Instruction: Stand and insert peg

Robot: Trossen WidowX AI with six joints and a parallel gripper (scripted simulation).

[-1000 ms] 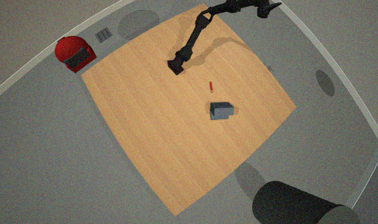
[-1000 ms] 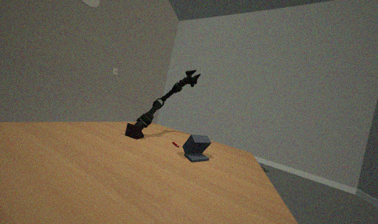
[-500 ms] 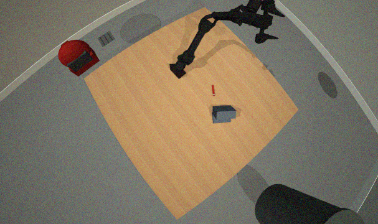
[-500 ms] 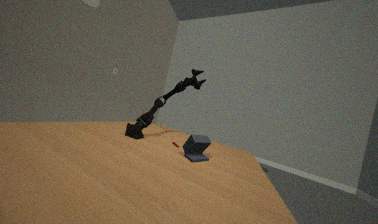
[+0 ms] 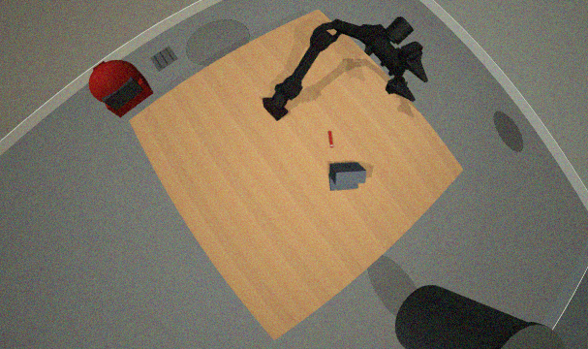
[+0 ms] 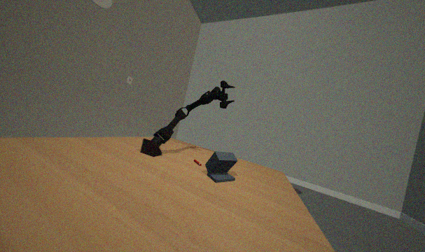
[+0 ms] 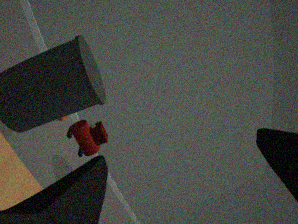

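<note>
Right now my gripper tip is 500 mm above the red peg, 110 mm to the left of it and 100 mm past it. From my gripper tip the other things lie so: blue-grey sloped panel: 430 mm below, 170 mm to the right, 60 mm ahead.
</note>
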